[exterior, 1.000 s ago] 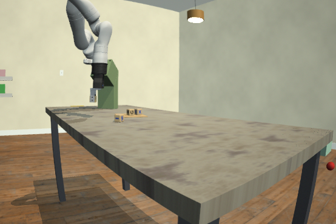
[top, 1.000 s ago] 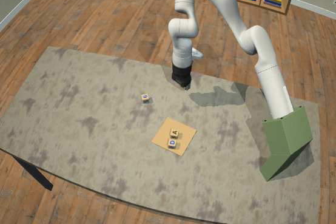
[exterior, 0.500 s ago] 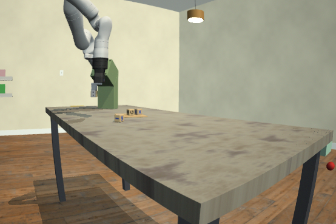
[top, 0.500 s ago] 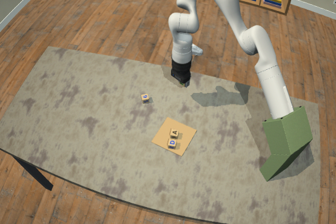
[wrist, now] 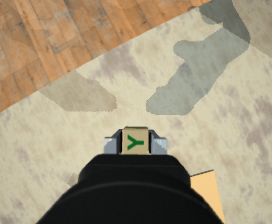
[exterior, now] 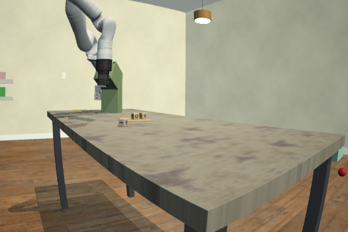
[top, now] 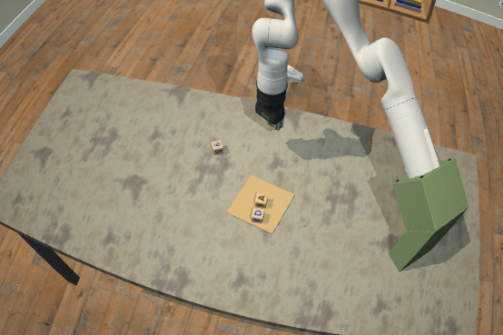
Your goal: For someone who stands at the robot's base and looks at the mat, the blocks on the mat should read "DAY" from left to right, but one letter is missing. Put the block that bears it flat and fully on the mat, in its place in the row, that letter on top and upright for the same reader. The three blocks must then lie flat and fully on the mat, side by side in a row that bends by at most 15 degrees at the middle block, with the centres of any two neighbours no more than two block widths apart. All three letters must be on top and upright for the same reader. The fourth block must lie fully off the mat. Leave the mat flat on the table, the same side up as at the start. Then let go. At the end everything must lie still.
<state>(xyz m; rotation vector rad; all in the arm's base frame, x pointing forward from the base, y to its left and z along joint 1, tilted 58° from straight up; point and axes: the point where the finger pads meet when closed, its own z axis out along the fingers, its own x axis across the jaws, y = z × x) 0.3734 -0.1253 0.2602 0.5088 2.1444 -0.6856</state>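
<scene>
My gripper is now 5 cm short of the D block, 25 cm to the right of it and 10 cm above it. Also, from my hand: 6 block: 16 cm ahead, 2 cm to the left, 10 cm below; then Y block: right at my hand.
</scene>
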